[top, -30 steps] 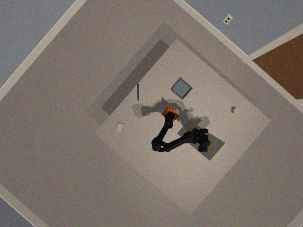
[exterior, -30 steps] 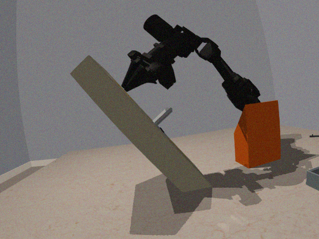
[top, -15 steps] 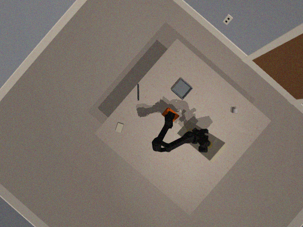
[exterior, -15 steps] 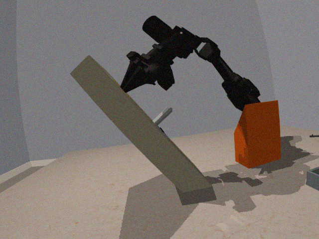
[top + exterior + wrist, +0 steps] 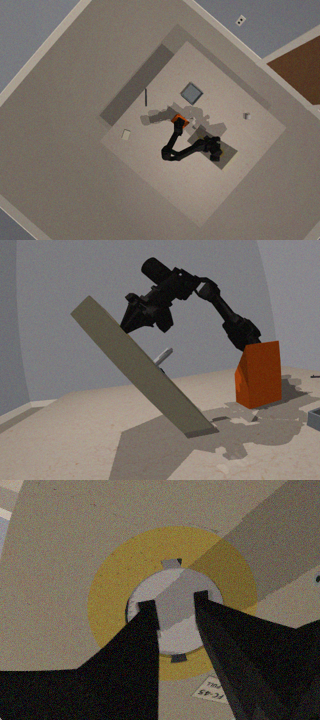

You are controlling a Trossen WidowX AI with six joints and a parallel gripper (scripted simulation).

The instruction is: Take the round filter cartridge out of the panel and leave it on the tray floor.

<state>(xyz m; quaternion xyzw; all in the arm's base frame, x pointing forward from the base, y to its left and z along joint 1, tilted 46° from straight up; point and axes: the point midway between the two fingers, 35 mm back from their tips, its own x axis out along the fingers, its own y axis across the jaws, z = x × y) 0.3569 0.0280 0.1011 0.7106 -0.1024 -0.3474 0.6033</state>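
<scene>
Right now my gripper tip is 10 mm short of the round filter cartridge and 10 mm above it. Also, from my gripper tip: service panel 40 mm behind, 10 mm to the left, 80 mm below; then white block 730 mm behind, 320 mm to the right, 250 mm below; then grey tray 400 mm behind, 350 mm to the left, 240 mm below.
</scene>
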